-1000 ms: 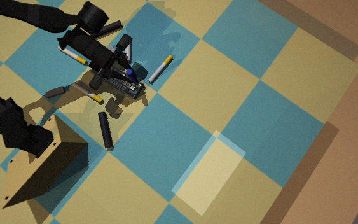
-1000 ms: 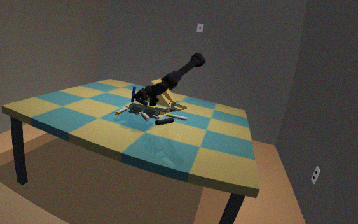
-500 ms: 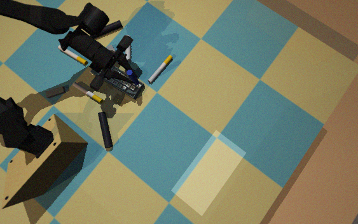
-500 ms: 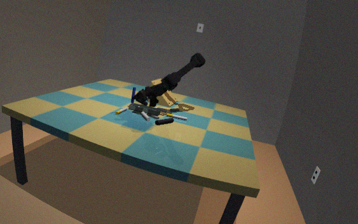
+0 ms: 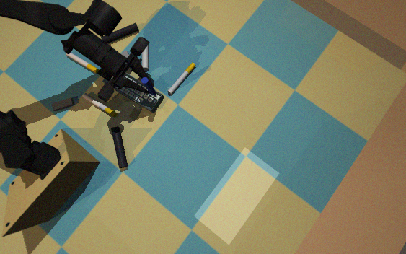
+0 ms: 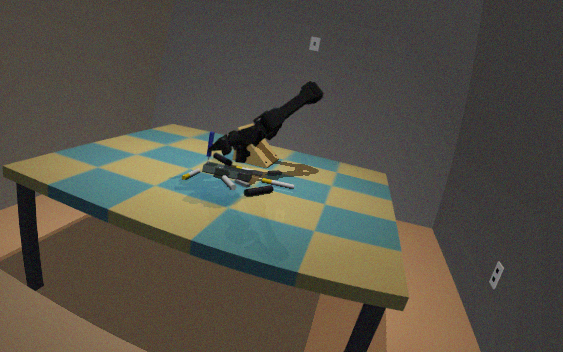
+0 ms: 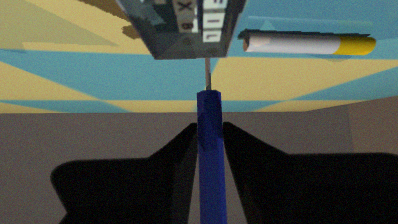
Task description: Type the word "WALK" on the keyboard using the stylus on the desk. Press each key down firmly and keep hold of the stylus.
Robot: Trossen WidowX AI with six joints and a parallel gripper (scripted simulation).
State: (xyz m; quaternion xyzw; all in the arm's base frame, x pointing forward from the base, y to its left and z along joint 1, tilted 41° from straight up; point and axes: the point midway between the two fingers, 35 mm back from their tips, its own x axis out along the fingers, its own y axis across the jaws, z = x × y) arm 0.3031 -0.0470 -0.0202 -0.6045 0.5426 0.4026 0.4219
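The white cylinder is 9 cm ahead of my gripper tip, 12 cm to the left of it and 8 cm below it. The rest, counted from my gripper tip: small grey block: 19 cm behind, 23 cm to the left, 8 cm below; stylus: 1 cm below.
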